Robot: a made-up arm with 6 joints.
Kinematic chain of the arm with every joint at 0, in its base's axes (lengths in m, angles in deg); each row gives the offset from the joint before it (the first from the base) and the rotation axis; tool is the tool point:
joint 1: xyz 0 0 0.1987 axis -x
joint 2: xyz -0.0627 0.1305 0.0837 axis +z
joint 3: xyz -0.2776 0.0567 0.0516 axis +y
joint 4: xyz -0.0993 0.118 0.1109 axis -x
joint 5: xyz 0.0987 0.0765 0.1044 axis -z
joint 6: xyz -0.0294 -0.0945 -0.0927 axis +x
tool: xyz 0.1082 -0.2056 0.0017
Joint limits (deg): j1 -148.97..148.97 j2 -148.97..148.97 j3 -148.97..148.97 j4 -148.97..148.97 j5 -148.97..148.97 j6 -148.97..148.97
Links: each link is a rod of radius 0.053 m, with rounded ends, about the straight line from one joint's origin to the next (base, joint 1, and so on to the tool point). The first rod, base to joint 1, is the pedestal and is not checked.
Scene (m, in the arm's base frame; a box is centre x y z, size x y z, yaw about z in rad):
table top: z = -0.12
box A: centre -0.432 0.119 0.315 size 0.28 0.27 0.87 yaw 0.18
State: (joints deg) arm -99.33 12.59 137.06 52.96 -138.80 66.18
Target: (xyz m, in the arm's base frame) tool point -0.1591 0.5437 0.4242
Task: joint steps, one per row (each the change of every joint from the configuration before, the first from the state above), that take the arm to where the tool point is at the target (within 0.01 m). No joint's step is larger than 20 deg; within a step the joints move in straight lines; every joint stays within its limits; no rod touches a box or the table.
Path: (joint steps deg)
1: 0.46 -18.16 0.11 -10.17 -0.78 -4.11
2: 0.45 -18.17 0.12 -10.17 -0.77 -4.11
3: 0.46 -18.16 0.11 -10.17 -0.78 -4.11
4: 0.46 -18.16 0.11 -10.17 -0.78 -4.11
5: 14.14 0.62 -15.36 0.76 0.19 14.15
6: 14.15 0.62 -15.37 0.77 0.19 14.16
7: 14.15 0.63 -15.36 0.77 0.19 14.15
8: 14.14 0.62 -15.37 0.77 0.19 14.16
9: 11.39 4.58 18.23 2.83 -1.04 -1.77
10: 11.39 4.58 18.23 2.83 -1.04 -1.77
11: 11.39 4.58 18.23 2.83 -1.04 -1.77
12: 11.39 4.59 18.23 2.82 -1.04 -1.77

